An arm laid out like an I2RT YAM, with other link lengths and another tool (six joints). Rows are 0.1 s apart.
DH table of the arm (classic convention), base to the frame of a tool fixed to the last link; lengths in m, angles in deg. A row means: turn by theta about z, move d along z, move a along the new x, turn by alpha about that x. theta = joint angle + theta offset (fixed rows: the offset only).
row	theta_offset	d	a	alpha
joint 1	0	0.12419	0.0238	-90
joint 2	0	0	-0.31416	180
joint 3	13.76	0	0.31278	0
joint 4	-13.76	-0.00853	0.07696	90
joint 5	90	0.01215	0	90
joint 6	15.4	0.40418	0.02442	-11.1
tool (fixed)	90	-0.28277	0	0
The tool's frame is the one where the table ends.
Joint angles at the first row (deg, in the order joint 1, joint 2, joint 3, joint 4, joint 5, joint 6):
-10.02, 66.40, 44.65, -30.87, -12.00, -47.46
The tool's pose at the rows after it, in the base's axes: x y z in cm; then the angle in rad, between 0 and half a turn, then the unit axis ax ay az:
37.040 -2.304 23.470 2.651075 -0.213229 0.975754 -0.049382
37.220 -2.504 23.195 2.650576 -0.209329 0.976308 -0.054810
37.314 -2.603 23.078 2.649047 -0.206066 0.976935 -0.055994
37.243 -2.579 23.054 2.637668 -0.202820 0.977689 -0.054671
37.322 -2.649 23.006 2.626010 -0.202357 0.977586 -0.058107
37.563 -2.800 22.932 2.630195 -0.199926 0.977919 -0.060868
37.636 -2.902 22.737 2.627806 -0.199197 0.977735 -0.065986
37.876 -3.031 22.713 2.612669 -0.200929 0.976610 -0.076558
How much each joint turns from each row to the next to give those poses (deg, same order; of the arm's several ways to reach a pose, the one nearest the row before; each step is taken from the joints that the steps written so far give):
0.09, 0.55, -0.51, 1.33, 0.71, 0.17
0.00, 0.37, -0.37, 1.02, 0.69, 0.20
0.00, 0.18, -0.18, 0.52, 0.23, 0.31
0.05, -0.39, -0.62, 0.87, -0.15, 0.56
-0.05, -0.07, -0.52, 1.21, 0.09, -0.01
0.00, 0.59, 0.31, 0.18, 0.45, 0.09
0.00, 0.13, -0.42, 0.87, 0.47, -0.12
0.00, 0.16, -0.55, 1.86, 0.63, -0.49

